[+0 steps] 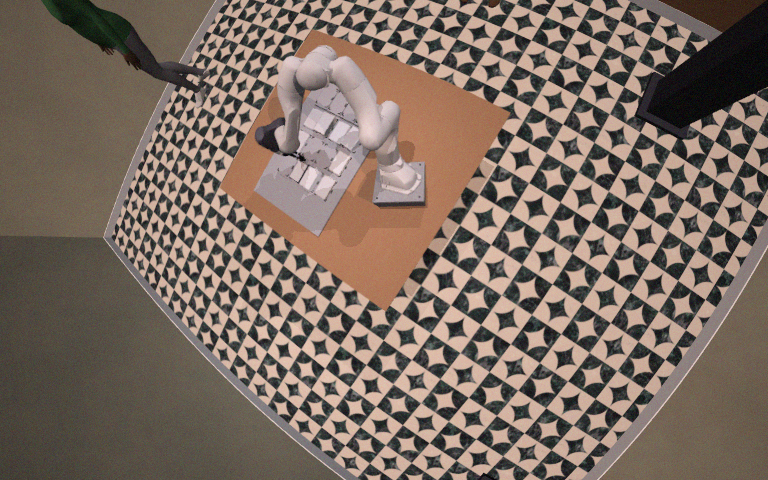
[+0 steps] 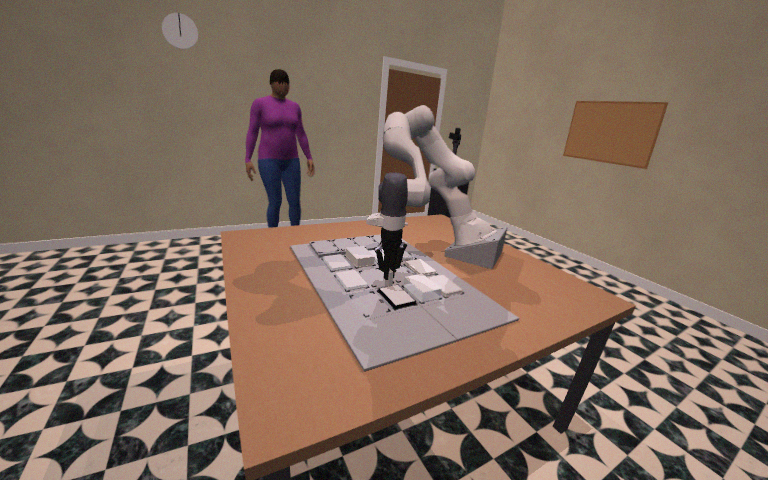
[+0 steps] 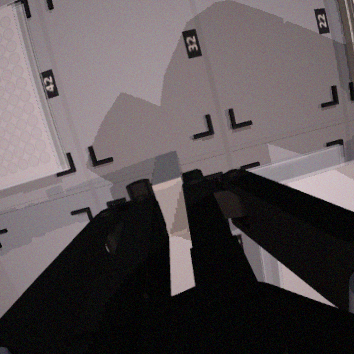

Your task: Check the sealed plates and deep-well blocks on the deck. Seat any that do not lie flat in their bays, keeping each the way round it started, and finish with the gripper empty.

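Observation:
My gripper [image 1: 301,159] [image 2: 389,275] [image 3: 171,171] points down over the middle of the deck [image 2: 370,345], its black fingers shut on a narrow pale bar [image 2: 389,279] [image 3: 171,210] that reaches a little past the fingertips. White plates [image 2: 351,280] [image 2: 336,262] and taller white blocks [image 2: 424,287] [image 2: 360,255] stand in bays. A plate with a black border [image 2: 397,296] lies just in front of the gripper. A welled plate [image 3: 20,110] sits beside label 42. Part of another plate [image 3: 325,182] shows at right, behind a finger. Small tilts are too fine to tell.
The deck lies on an orange-brown table [image 1: 362,257] [image 2: 294,396]. The arm's base [image 1: 399,192] [image 2: 481,249] stands beside the deck. Labels 32 [image 3: 192,43] and 22 [image 3: 321,21] mark bays with black corner brackets. A person [image 2: 278,133] stands beyond the table.

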